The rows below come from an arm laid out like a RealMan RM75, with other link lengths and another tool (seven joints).
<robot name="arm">
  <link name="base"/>
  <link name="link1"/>
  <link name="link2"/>
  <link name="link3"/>
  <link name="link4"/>
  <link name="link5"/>
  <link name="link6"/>
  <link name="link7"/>
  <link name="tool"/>
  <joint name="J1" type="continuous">
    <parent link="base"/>
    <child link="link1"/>
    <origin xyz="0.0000 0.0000 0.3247" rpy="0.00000 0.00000 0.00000"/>
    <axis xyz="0 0 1"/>
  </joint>
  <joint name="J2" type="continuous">
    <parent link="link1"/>
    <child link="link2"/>
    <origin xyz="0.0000 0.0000 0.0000" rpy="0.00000 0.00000 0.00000"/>
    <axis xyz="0 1 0"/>
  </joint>
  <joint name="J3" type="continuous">
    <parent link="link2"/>
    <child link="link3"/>
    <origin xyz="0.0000 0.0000 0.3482" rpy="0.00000 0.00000 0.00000"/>
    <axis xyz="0 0 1"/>
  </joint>
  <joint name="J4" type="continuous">
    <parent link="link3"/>
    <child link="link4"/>
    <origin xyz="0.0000 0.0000 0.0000" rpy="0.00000 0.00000 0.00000"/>
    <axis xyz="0 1 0"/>
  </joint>
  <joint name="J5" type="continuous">
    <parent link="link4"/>
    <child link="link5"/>
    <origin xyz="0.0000 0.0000 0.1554" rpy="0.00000 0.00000 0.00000"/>
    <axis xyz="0 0 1"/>
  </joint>
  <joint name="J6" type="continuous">
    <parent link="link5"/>
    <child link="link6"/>
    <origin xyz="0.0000 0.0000 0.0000" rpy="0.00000 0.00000 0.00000"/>
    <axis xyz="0 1 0"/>
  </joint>
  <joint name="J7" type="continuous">
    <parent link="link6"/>
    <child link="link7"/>
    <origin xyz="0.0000 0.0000 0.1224" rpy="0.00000 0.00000 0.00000"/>
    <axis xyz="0 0 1"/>
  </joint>
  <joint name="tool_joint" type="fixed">
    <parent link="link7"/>
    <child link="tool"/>
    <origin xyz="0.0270 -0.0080 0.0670" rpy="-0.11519 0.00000 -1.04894"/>
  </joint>
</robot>
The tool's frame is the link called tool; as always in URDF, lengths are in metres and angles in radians. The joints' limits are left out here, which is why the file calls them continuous.
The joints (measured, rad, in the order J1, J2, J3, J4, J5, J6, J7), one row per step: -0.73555, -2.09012, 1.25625, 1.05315, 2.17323, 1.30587, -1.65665; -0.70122, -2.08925, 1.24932, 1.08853, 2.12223, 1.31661, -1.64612; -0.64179, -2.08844, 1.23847, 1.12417, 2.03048, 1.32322, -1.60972; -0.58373, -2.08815, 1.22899, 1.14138, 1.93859, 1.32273, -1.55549; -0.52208, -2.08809, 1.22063, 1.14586, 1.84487, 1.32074, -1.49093; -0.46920, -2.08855, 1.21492, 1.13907, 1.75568, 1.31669, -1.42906; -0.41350, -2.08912, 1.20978, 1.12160, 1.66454, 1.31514, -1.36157; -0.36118, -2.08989, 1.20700, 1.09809, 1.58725, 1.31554, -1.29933; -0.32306, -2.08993, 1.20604, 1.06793, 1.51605, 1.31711, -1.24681; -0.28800, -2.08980, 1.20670, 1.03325, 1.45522, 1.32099, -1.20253
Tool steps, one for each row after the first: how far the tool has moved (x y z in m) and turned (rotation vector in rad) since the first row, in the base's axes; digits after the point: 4 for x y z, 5 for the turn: 0.0013, -0.0062, 0.0067, 0.00811, -0.05241, -0.00188; 0.0000, -0.0170, 0.0167, 0.02404, -0.13991, -0.00451; -0.0036, -0.0276, 0.0260, 0.04582, -0.22081, -0.01189; -0.0103, -0.0391, 0.0353, 0.07359, -0.29837, -0.01529; -0.0164, -0.0489, 0.0437, 0.10426, -0.36992, -0.01484; -0.0252, -0.0595, 0.0520, 0.13979, -0.43978, -0.00696; -0.0359, -0.0700, 0.0585, 0.17494, -0.49523, 0.00826; -0.0441, -0.0777, 0.0642, 0.20582, -0.54642, 0.02501; -0.0536, -0.0852, 0.0682, 0.23207, -0.58926, 0.05038
